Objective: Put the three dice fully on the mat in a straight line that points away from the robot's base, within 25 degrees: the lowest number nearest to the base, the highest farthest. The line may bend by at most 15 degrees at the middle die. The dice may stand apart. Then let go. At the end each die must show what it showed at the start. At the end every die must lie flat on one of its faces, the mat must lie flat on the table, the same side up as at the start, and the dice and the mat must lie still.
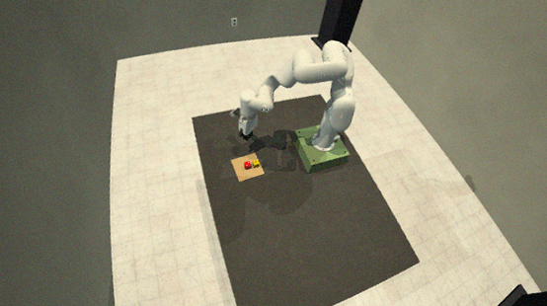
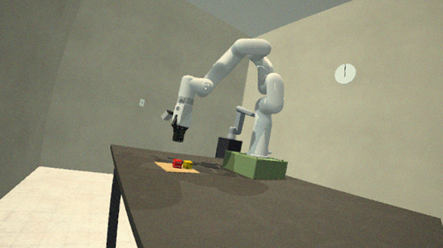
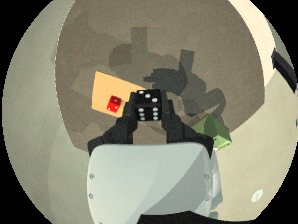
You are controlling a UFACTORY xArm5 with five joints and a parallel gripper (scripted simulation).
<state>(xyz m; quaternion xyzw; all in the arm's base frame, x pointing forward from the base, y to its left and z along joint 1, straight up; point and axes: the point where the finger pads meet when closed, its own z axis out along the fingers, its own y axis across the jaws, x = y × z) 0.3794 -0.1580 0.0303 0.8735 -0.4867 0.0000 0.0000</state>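
The red die lies 40 mm ahead of my hand, 120 mm to the left of it and 100 mm below it. The rest, counted from my hand: black die (10 mm below); tan mat (40 mm ahead, 120 mm to the left, 120 mm below); yellow die (120 mm to the left, 100 mm below).
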